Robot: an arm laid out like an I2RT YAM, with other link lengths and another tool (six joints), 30 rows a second.
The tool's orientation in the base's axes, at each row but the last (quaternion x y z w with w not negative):
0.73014, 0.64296, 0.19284, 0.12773
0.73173, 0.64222, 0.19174, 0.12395
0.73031, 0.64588, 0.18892, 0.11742
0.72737, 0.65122, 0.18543, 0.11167
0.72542, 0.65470, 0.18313, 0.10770
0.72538, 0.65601, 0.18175, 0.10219
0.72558, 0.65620, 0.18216, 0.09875
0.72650, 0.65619, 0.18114, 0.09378
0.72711, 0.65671, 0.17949, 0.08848
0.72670, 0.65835, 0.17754, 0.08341
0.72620, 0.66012, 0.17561, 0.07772
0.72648, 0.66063, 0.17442, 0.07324
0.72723, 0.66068, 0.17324, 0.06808
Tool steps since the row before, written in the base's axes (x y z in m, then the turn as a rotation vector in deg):
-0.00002, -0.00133, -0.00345, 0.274, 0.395, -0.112
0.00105, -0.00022, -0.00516, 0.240, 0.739, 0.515
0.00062, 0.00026, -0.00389, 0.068, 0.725, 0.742
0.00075, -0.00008, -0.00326, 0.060, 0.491, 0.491
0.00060, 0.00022, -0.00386, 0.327, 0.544, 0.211
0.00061, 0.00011, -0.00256, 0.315, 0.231, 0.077
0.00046, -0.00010, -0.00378, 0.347, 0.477, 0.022
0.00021, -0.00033, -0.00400, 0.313, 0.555, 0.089
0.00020, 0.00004, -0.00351, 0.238, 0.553, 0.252
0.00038, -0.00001, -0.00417, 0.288, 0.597, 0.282
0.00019, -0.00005, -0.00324, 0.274, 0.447, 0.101
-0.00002, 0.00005, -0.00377, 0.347, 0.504, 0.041
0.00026, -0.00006, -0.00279, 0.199, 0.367, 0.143
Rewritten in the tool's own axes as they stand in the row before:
-0.00172, -0.00133, 0.00299, 0.404, 0.140, 0.246
-0.00074, -0.00124, 0.00507, 0.817, 0.328, -0.308
-0.00017, -0.00109, 0.00379, 0.815, 0.269, -0.587
-0.00042, -0.00063, 0.00326, 0.552, 0.190, -0.381
-0.00022, -0.00101, 0.00377, 0.589, 0.316, -0.014
-0.00018, -0.00045, 0.00259, 0.261, 0.291, 0.076
-0.00057, -0.00101, 0.00363, 0.499, 0.269, 0.162
-0.00087, -0.00126, 0.00371, 0.583, 0.254, 0.096
-0.00045, -0.00110, 0.00331, 0.600, 0.244, -0.083
-0.00060, -0.00113, 0.00399, 0.651, 0.296, -0.087
-0.00053, -0.00093, 0.00306, 0.474, 0.238, 0.058
-0.00054, -0.00129, 0.00350, 0.526, 0.279, 0.146
-0.00049, -0.00066, 0.00268, 0.398, 0.190, -0.017

